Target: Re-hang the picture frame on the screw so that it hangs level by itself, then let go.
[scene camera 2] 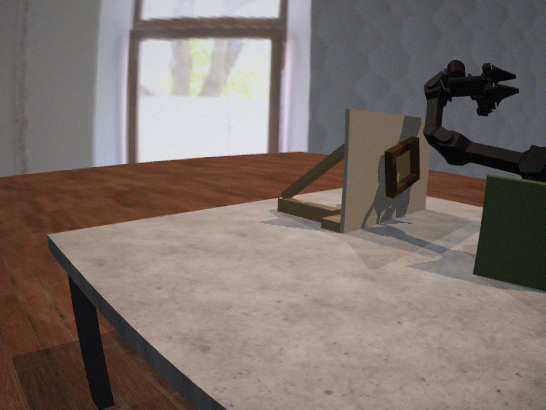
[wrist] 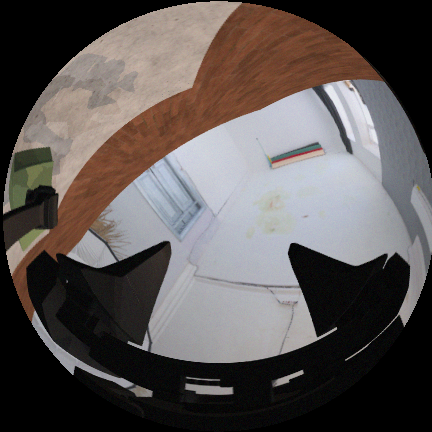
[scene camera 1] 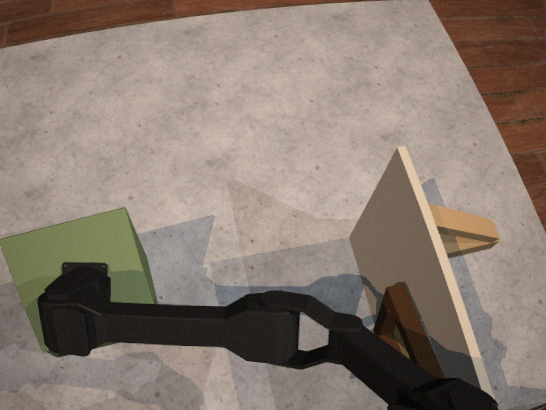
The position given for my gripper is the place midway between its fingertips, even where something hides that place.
Observation:
My gripper (scene camera 2: 517, 83) is open and holds nothing. Further things: a dark brown picture frame (scene camera 1: 397, 323).
The dark brown picture frame is seen too in scene camera 2 (scene camera 2: 402, 162). My gripper also shows in the wrist view (wrist: 232, 249). The wrist view does not show the dark brown picture frame: it is out of frame.

